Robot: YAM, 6 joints.
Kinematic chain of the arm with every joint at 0, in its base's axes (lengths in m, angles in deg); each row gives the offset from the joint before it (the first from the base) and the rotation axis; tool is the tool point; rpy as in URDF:
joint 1: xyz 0 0 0.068 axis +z
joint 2: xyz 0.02 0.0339 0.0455 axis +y
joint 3: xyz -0.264 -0.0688 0 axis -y
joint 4: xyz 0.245 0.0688 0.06 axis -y
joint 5: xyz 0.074 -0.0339 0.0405 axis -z
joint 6: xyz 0.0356 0 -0.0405 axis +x
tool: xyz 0 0 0 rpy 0 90 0
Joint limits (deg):
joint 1: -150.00..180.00
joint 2: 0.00..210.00
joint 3: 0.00..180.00
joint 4: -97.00..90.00
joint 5: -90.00..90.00
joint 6: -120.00..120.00
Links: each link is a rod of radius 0.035 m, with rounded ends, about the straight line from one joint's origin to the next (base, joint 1, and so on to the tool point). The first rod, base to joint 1, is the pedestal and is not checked.
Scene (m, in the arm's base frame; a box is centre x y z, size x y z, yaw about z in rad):
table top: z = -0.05
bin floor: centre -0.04 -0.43 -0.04 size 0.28 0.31 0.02 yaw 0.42
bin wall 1: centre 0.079 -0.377 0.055 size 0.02 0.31 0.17 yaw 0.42
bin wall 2: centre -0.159 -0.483 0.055 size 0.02 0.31 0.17 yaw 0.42
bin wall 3: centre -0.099 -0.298 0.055 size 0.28 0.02 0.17 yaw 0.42
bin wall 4: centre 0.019 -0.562 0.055 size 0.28 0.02 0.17 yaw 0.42
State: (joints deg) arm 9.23 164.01 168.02 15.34 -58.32 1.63
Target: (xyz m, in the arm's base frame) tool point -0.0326 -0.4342 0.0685
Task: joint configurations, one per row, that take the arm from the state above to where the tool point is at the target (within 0.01 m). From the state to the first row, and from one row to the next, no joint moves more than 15 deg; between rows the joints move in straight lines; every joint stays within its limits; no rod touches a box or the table.
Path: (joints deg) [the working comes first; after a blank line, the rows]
Joints at the target: -98.43 133.94 84.14 -22.83 -61.79 1.63
Straight joint move there: touches bin wall 1, bin wall 4.

1: -4.24 157.55 158.40 10.50 -58.98 1.63
2: -17.70 151.08 148.79 5.66 -59.63 1.63
3: -31.17 144.62 139.17 0.81 -60.29 1.63
4: -44.63 138.16 129.55 -4.03 -60.94 1.63
5: -58.10 131.70 119.93 -8.87 -61.60 1.63
6: -71.56 125.23 110.32 -13.71 -62.26 1.63
7: -85.03 118.77 100.70 -18.56 -62.91 1.63
8: -98.49 112.31 91.08 -23.40 -63.57 1.63
9: -98.46 123.13 87.61 -23.11 -62.68 1.63
10: -98.43 133.94 84.14 -22.83 -61.79 1.63

